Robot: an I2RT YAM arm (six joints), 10 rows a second.
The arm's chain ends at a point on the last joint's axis. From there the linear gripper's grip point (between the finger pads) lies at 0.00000 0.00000 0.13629 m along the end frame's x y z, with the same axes.
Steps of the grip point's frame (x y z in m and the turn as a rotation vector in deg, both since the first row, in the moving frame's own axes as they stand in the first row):
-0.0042 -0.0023 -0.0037 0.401 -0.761 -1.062
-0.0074 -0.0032 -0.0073 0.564 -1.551 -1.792
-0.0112 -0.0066 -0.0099 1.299 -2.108 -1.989
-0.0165 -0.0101 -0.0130 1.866 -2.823 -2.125
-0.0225 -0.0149 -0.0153 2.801 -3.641 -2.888
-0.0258 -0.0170 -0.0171 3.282 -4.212 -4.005
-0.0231 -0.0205 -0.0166 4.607 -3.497 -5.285
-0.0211 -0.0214 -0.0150 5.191 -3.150 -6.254
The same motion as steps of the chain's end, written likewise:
-0.0024 -0.0014 -0.0037 0.401 -0.761 -1.062
-0.0037 -0.0019 -0.0072 0.564 -1.551 -1.792
-0.0061 -0.0036 -0.0098 1.299 -2.108 -1.989
-0.0097 -0.0058 -0.0128 1.866 -2.823 -2.125
-0.0137 -0.0085 -0.0149 2.801 -3.641 -2.888
-0.0155 -0.0096 -0.0165 3.282 -4.212 -4.005
-0.0143 -0.0100 -0.0159 4.607 -3.497 -5.285
-0.0130 -0.0095 -0.0142 5.191 -3.150 -6.254

